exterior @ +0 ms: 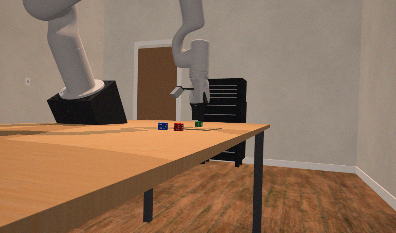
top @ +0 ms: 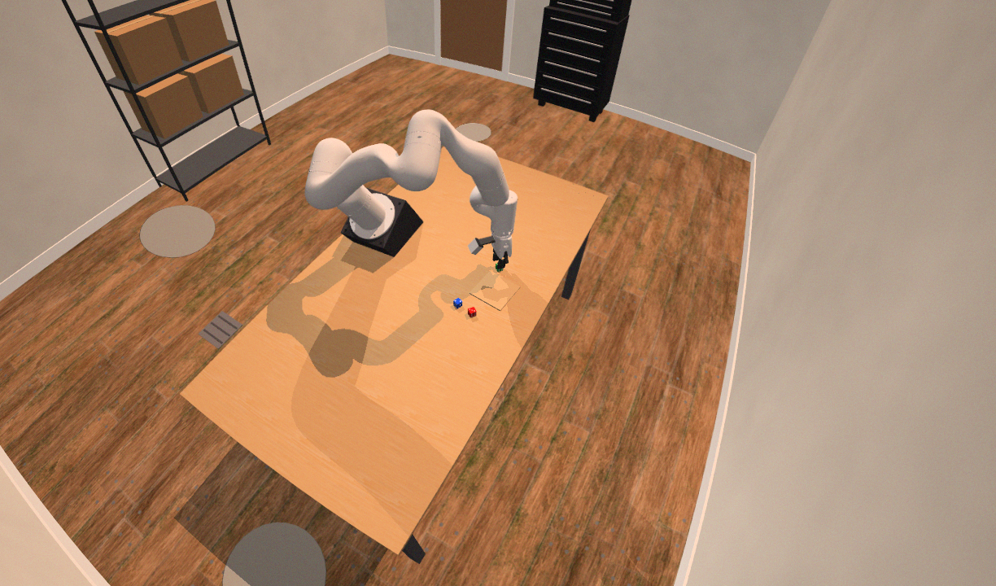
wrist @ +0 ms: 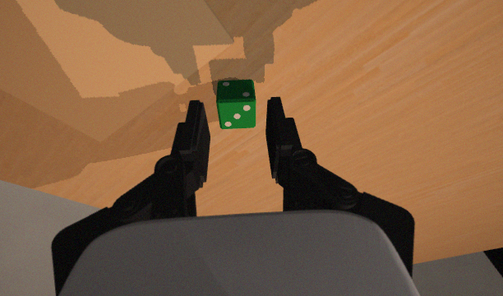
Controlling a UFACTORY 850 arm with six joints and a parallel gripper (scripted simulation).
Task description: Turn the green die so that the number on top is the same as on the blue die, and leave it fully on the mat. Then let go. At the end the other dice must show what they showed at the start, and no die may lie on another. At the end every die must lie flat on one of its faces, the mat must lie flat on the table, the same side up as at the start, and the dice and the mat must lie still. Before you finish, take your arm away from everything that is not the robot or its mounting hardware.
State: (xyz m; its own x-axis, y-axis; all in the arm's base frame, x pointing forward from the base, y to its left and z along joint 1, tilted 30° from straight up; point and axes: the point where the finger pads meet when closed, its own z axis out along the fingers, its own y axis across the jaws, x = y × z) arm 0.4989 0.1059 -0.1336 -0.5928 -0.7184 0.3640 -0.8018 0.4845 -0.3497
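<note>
The green die is 40 mm below my hand. Round my hand: blue die 240 mm to the right, 40 mm below, 30 mm behind; then red die 240 mm to the right, 40 mm below, 30 mm ahead; then tan mat 100 mm to the right, 50 mm below, 50 mm ahead.
</note>
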